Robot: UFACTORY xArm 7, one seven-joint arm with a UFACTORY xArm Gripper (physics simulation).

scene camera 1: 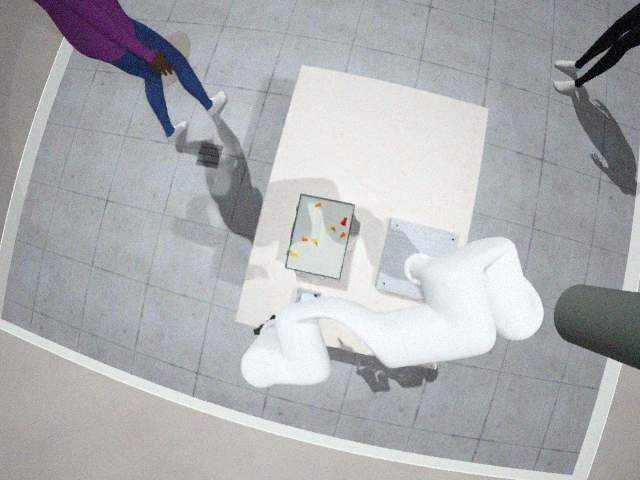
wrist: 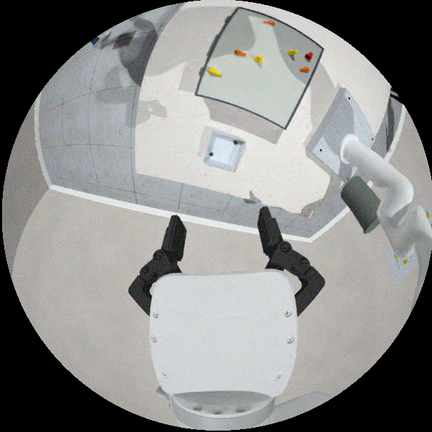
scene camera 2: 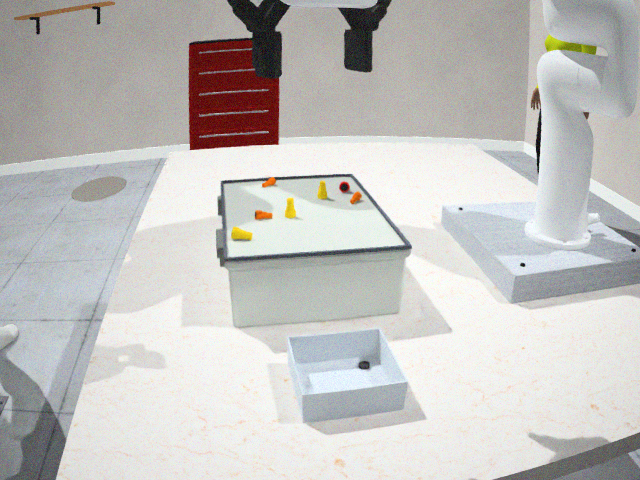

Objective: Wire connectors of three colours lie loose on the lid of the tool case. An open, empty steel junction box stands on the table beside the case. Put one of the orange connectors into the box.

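Seen in the pictures: gripper, between the fingertips: (scene camera 2: 315, 73); arm's base, origin of its link: (scene camera 1: 419, 268) (scene camera 2: 557, 235).
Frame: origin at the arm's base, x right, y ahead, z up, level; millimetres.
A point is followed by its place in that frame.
Note:
My gripper (scene camera 2: 313, 73) @[z 268, x -160, y 477 mm] (wrist: 219, 218) is open and empty, high above the table. The pale tool case (scene camera 1: 320, 266) @[z 48, x -22, y 406 mm] (scene camera 2: 330, 237) @[z 48, x -7, y 409 mm] (wrist: 270, 102) bears three orange connectors on its lid: one (scene camera 1: 317, 205) @[z 55, x 214, y 439 mm] (scene camera 2: 269, 182) @[z 54, x 212, y 437 mm] (wrist: 269, 22) by the far edge, one (scene camera 1: 305, 239) @[z 55, x 78, y 473 mm] (scene camera 2: 263, 214) @[z 55, x 74, y 475 mm] (wrist: 240, 52) lying beside an upright yellow connector (scene camera 1: 314, 241) @[z 72, x 72, y 437 mm] (scene camera 2: 290, 208) @[z 61, x 70, y 439 mm] (wrist: 258, 59), and one (scene camera 1: 342, 234) @[z 56, x 109, y 332 mm] (scene camera 2: 355, 197) @[z 55, x 105, y 334 mm] (wrist: 305, 69) near the red connector (scene camera 1: 343, 221) @[z 59, x 160, y 333 mm] (scene camera 2: 344, 187) @[z 56, x 149, y 335 mm] (wrist: 309, 56). The junction box (scene camera 1: 308, 295) @[z -43, x -159, y 449 mm] (scene camera 2: 352, 406) @[z -29, x -233, y 460 mm] (wrist: 224, 151) is open, with dark round spots inside and no connector showing; the arm partly hides it in scene camera 1.
A second yellow connector (scene camera 1: 332, 227) @[z 63, x 132, y 373 mm] (scene camera 2: 322, 190) @[z 61, x 131, y 376 mm] (wrist: 292, 52) stands on the lid; a third (scene camera 1: 293, 253) @[z 58, x 19, y 515 mm] (scene camera 2: 241, 234) @[z 55, x 14, y 515 mm] (wrist: 214, 72) lies near its left edge. The arm's grey base plate (scene camera 1: 398, 253) @[z -3, x 55, y 91 mm] (scene camera 2: 485, 248) @[z -7, x 9, y 156 mm] (wrist: 330, 127) is right of the case. Two people stand off the table.

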